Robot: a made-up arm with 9 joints. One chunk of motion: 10 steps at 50 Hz.
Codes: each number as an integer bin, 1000 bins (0 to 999) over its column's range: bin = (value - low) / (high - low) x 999, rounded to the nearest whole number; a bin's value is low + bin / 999 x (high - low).
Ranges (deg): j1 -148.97..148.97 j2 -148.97..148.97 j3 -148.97..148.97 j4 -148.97..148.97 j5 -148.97..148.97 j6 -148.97..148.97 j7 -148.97..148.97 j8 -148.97..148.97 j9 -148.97..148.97
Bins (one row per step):
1: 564 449 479 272 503 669 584 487 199
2: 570 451 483 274 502 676 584 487 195
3: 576 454 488 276 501 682 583 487 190
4: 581 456 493 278 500 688 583 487 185
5: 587 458 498 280 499 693 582 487 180
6: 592 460 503 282 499 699 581 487 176
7: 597 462 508 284 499 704 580 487 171
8: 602 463 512 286 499 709 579 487 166
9: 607 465 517 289 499 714 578 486 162
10: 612 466 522 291 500 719 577 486 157
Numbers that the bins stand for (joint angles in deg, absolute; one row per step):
1: 19.24 -15.06 -6.11 -67.85 1.04 50.55 25.20 -3.73 -89.62
2: 21.03 -14.46 -4.92 -67.25 0.75 52.64 25.20 -3.73 -90.81
3: 22.82 -13.57 -3.43 -66.66 0.45 54.43 24.90 -3.73 -92.30
4: 24.31 -12.97 -1.94 -66.06 0.15 56.22 24.90 -3.73 -93.80
5: 26.10 -12.38 -0.45 -65.46 -0.15 57.71 24.60 -3.73 -95.29
6: 27.59 -11.78 1.04 -64.87 -0.15 59.50 24.31 -3.73 -96.48
7: 29.08 -11.18 2.54 -64.27 -0.15 60.99 24.01 -3.73 -97.97
8: 30.57 -10.89 3.73 -63.67 -0.15 62.48 23.71 -3.73 -99.46
9: 32.06 -10.29 5.22 -62.78 -0.15 63.97 23.41 -4.03 -100.66
10: 33.55 -9.99 6.71 -62.18 0.15 65.46 23.11 -4.03 -102.15

